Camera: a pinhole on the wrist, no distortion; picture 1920 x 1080 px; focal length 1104.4 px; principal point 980.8 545.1 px. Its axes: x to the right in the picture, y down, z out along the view. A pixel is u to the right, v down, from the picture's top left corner.
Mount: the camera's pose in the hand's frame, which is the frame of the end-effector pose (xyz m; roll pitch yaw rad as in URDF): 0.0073 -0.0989 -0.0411 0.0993 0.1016 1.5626
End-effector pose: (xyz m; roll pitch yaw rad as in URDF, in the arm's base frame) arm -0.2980 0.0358 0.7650 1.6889 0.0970 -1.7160
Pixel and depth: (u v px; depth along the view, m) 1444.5 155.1 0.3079
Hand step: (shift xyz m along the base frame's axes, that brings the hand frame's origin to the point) -0.2642 -0.1125 0.0155
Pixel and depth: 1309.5 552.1 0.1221
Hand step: -0.0709 -0.0030 -0.0607
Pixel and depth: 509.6 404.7 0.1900
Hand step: -0.1361 -0.0127 -0.1818
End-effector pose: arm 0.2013 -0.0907 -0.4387 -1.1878 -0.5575 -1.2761
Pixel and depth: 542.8 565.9 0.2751
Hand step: 0.1187 0.1529 0.2337
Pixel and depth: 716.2 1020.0 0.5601
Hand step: 0.3275 0.4587 0.2161
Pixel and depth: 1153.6 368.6 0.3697
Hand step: 0.2828 0.0615 0.1583
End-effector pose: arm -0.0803 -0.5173 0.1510 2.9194 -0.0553 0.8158
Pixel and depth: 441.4 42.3 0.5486
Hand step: 0.0895 0.3813 -0.5436
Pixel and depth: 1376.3 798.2 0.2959
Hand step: 0.0548 -0.0746 -0.2347
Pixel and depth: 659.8 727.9 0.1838
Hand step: -0.0674 0.0698 -0.1749
